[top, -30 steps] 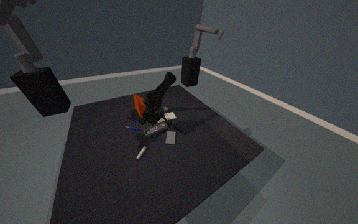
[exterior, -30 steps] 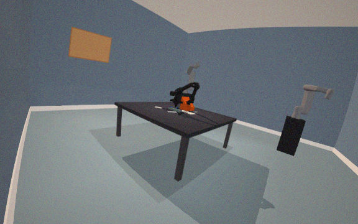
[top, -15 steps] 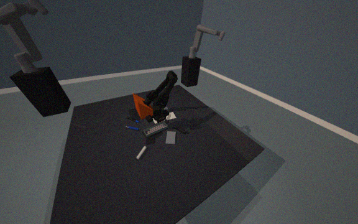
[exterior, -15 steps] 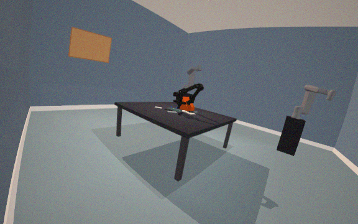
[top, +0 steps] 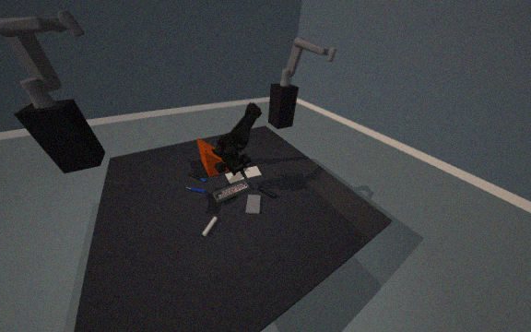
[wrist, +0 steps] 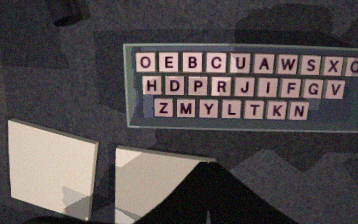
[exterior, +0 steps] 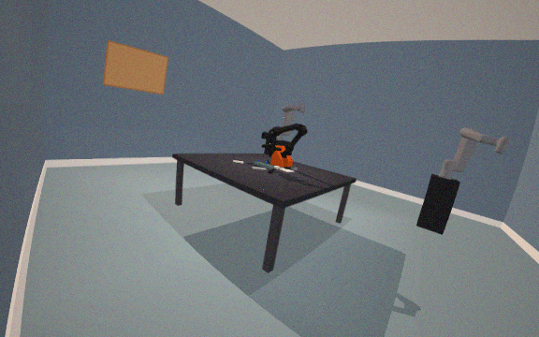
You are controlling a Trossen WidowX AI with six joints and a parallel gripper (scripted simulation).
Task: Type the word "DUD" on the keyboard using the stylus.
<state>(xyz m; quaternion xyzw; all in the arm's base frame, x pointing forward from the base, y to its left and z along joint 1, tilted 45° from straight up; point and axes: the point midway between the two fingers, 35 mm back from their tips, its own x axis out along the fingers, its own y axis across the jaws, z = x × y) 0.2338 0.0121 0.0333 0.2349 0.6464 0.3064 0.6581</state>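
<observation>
Right now the blue stylus is 23 cm to the right of my gripper tip, 9 cm below it and 9 cm behind it. The rest, counted from my gripper tip: grey block: 16 cm ahead, 9 cm below, 4 cm to the left; d key: 8 cm below, 3 cm to the left, 3 cm ahead; u key: 8 cm below, 5 cm ahead, 2 cm to the right.
</observation>
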